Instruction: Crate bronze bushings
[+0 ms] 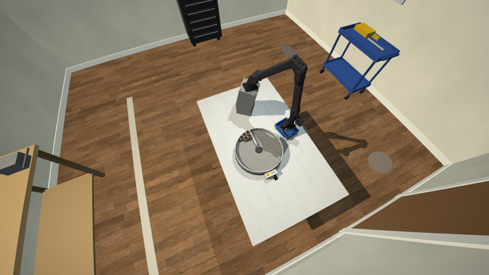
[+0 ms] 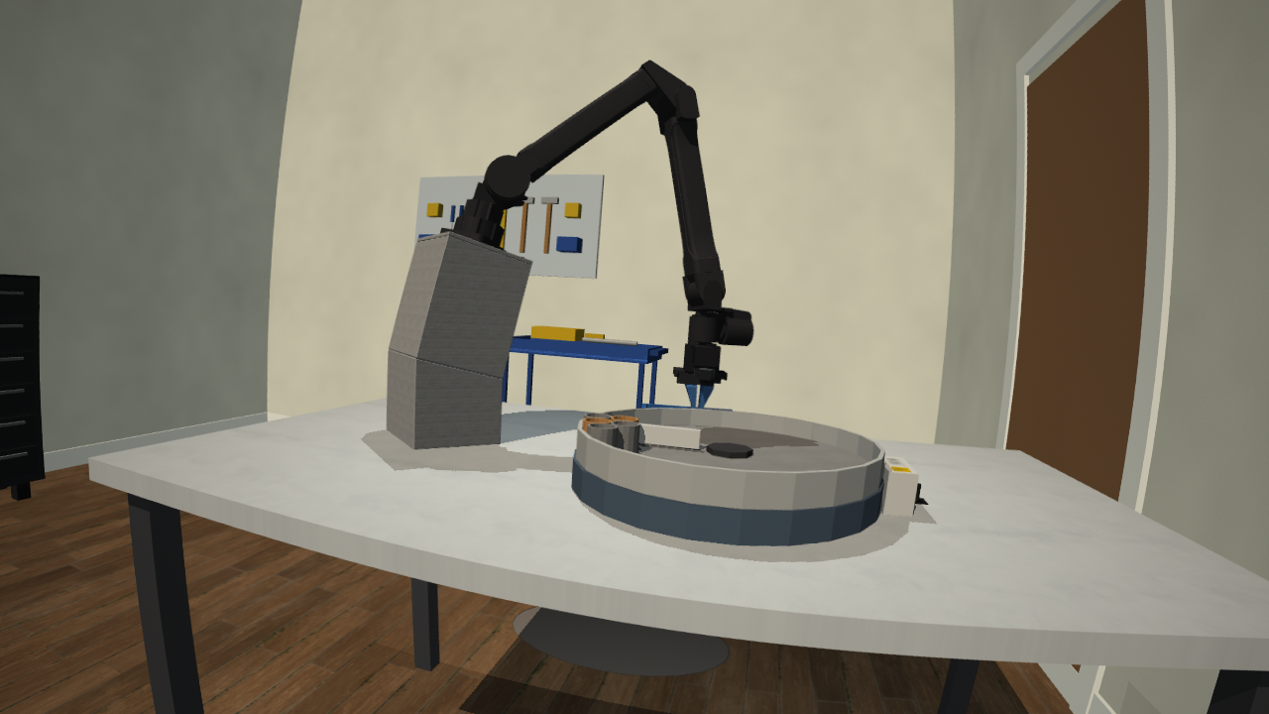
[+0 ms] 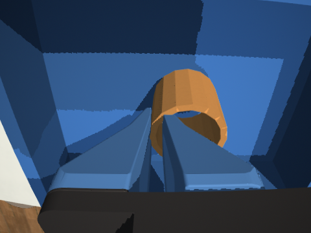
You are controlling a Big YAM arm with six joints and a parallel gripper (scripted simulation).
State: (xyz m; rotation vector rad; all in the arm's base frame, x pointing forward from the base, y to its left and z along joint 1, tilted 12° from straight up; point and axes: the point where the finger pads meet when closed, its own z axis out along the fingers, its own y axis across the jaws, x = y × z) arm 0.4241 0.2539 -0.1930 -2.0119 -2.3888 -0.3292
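Now: hand 1 cm past the blue crate and 2 cm above it. The rest, counted from my hand: round grey turning table 8 cm ahead, 35 cm to the right, 1 cm above.
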